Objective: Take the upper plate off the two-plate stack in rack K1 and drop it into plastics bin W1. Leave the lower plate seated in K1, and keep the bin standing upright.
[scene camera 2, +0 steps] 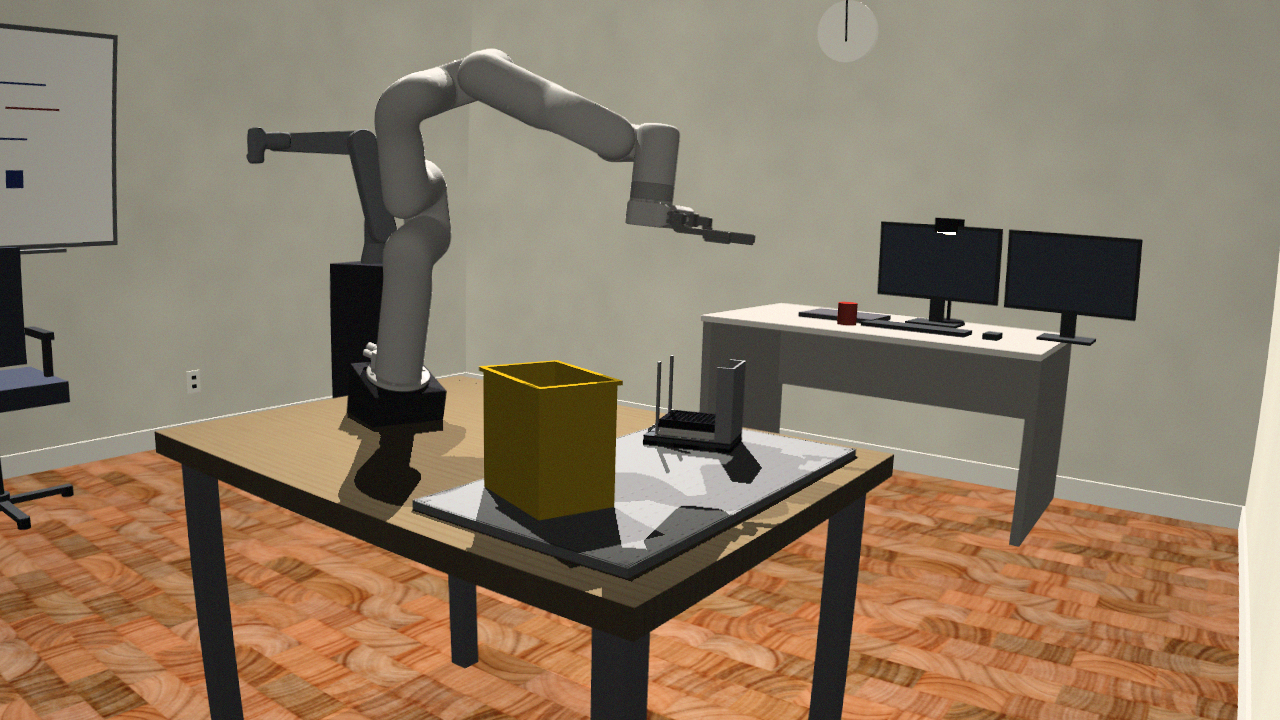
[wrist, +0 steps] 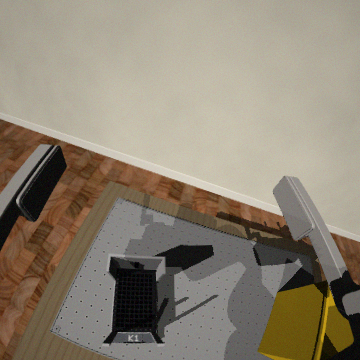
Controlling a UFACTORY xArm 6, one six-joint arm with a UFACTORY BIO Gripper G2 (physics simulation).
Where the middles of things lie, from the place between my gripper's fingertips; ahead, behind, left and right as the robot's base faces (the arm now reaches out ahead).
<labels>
I see my gripper 330 mm above the black plate (scene camera 2: 677, 419), 70 mm past it and 20 mm to the right of it. The rest, counted from my hand: yellow bin W1 (scene camera 2: 549, 427) (380 mm to the right, 280 mm below, 150 mm behind).
</labels>
